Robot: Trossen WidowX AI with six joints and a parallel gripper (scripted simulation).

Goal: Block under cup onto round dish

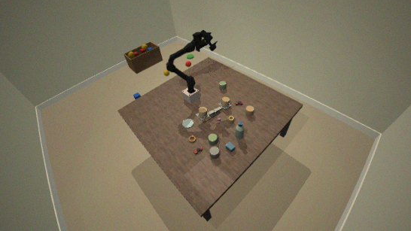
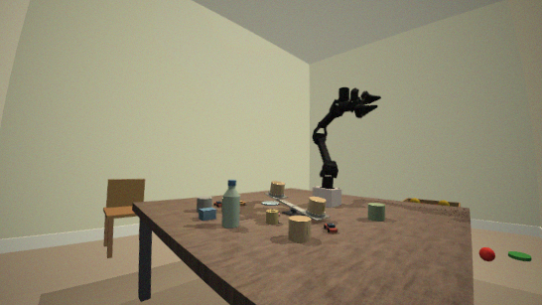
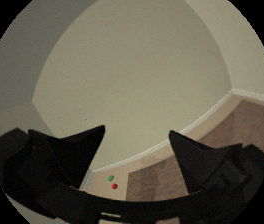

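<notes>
Now: gripper tip 300 mm short of the tan cup, 130 mm to the left of it and 480 mm above it. The rest, counted from my gripper tip: grey-blue block (300 mm ahead, 160 mm to the right, 500 mm below); then small balance (300 mm ahead, 290 mm to the right, 520 mm below); then yellow ring (470 mm ahead, 240 mm to the right, 520 mm below).
</notes>
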